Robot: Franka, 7 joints.
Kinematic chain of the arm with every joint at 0, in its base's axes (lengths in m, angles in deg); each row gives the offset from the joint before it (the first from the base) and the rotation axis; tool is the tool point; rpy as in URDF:
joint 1: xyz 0 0 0.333 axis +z
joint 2: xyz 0 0 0 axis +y
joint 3: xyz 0 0 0.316 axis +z
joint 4: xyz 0.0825 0 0 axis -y
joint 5: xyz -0.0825 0 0.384 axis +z
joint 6: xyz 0 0 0 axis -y
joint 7: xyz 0.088 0 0 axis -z
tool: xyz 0 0 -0.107 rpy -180 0 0
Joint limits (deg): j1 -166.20..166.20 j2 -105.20..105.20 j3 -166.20..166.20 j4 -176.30..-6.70 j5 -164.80..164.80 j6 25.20..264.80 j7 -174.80..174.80
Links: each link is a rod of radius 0.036 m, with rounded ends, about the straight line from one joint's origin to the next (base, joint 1, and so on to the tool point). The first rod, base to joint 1, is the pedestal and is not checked.
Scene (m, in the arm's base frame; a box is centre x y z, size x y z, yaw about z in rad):
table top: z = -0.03
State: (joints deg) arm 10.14 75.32 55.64 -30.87 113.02 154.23 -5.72
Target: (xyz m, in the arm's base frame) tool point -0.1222 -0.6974 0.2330
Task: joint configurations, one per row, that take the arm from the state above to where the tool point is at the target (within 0.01 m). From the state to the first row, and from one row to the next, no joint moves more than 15 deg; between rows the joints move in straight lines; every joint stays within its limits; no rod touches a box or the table.
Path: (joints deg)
1: -2.80 72.14 45.41 -37.08 113.76 159.59 -5.72
2: -15.74 68.96 35.19 -43.29 114.50 164.94 -5.72
3: -28.68 65.78 24.96 -49.51 115.24 170.30 -5.72
4: -41.62 62.60 14.73 -55.72 115.98 175.65 -5.72
5: -54.56 59.42 4.51 -61.93 116.72 181.01 -5.72
6: -67.50 56.24 -5.72 -68.14 117.46 186.36 -5.72
7: -80.44 53.06 -15.95 -74.36 118.19 191.72 -5.72

